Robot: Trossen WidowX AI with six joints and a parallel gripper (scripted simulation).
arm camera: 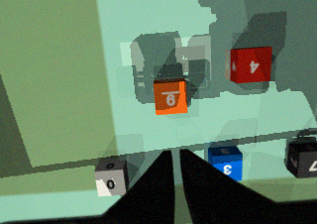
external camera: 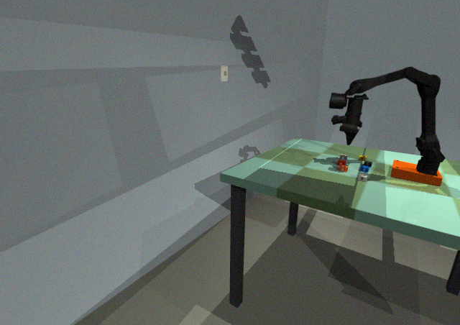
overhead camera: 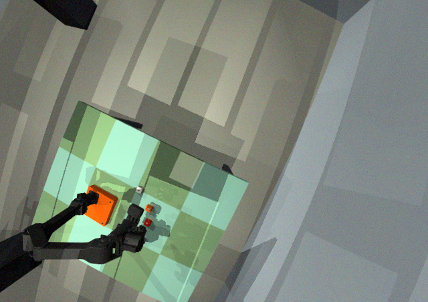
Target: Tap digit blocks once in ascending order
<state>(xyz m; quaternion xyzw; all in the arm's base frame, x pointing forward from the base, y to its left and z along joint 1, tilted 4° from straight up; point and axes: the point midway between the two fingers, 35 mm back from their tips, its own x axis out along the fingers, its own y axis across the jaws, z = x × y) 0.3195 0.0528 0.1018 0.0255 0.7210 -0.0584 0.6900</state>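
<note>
Right now my gripper tip is 110 mm above the orange block and 10 mm short of it. The rest, counted from my gripper tip: blue block (110 mm below, 80 mm behind, 50 mm to the right); red block (110 mm below, 90 mm to the right, 20 mm ahead); white block (110 mm below, 80 mm to the left, 70 mm behind).
</note>
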